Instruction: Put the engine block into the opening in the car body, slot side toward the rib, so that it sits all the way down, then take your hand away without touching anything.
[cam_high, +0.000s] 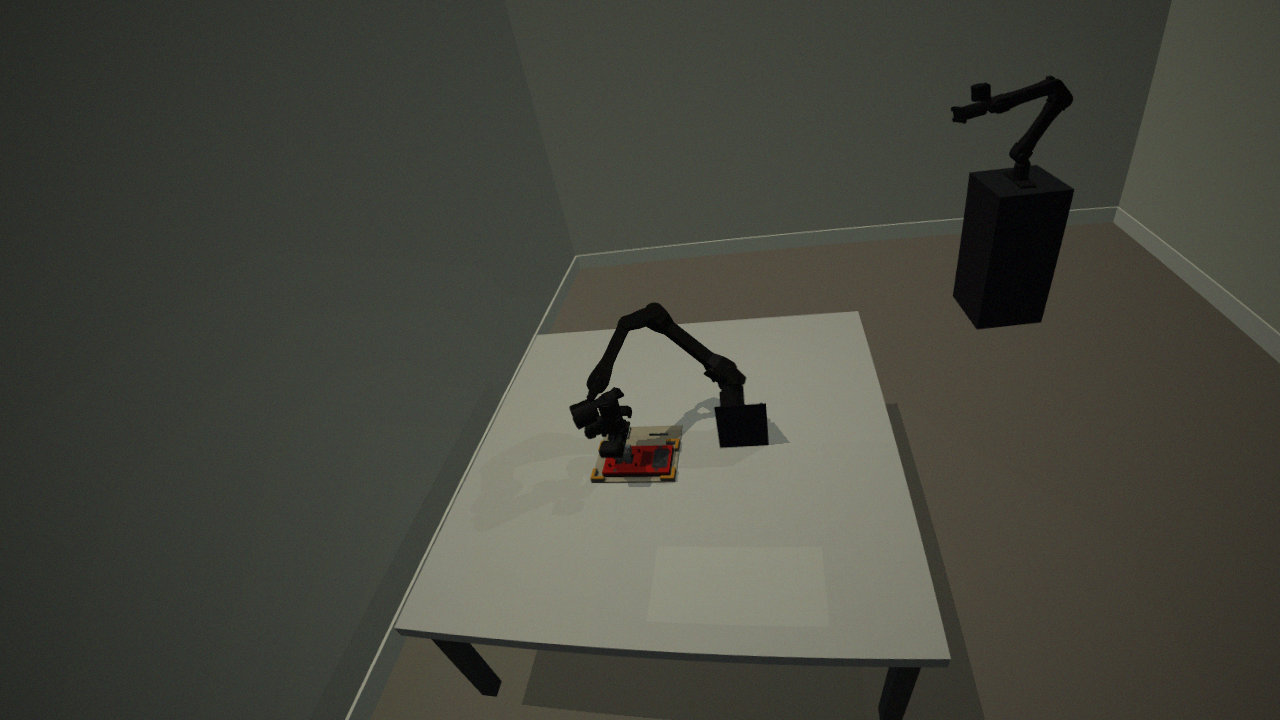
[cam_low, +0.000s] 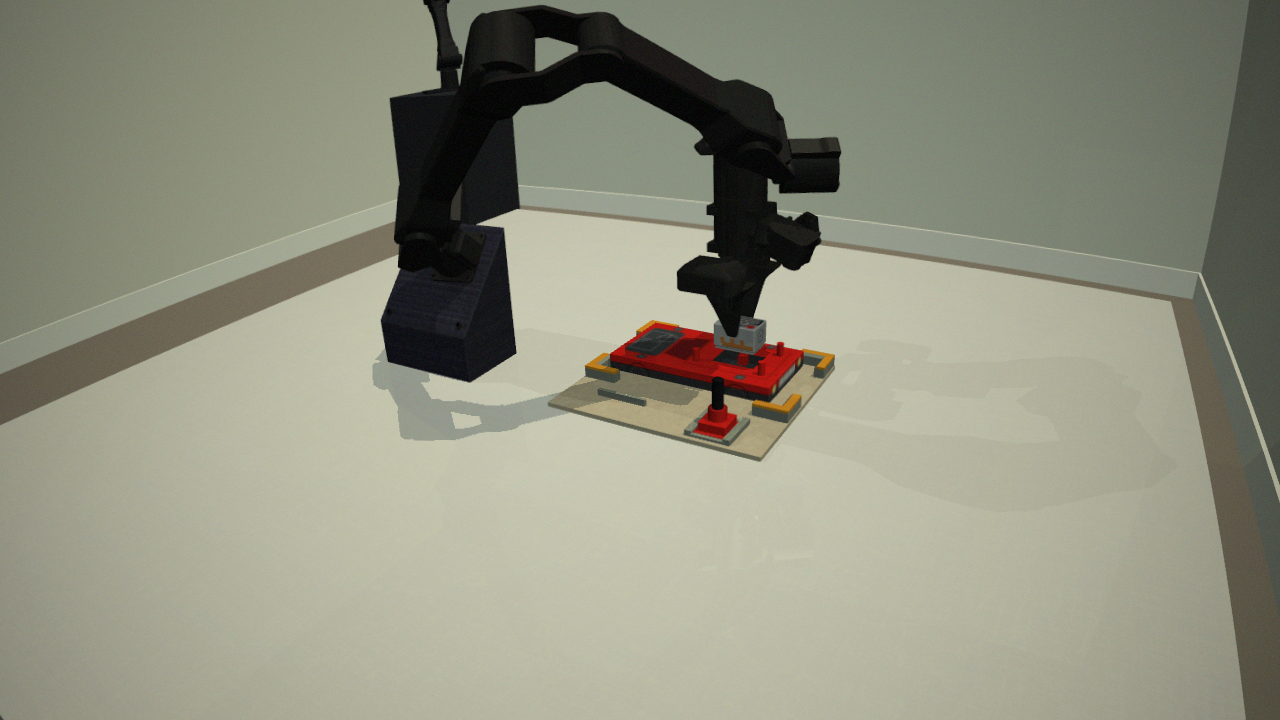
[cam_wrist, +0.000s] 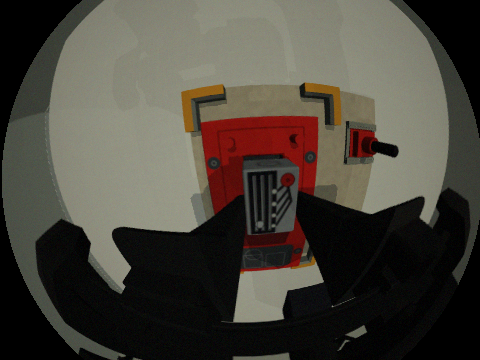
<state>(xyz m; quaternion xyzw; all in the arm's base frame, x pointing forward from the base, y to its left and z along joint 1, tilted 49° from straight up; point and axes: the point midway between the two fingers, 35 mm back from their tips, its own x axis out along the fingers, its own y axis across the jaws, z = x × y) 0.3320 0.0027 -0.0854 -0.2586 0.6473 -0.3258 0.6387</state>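
My gripper tip is now 2 cm short of the black peg, 13 cm to the left of it and 2 cm above it. From my gripper tip the other things lie so: engine block: 1 cm below.
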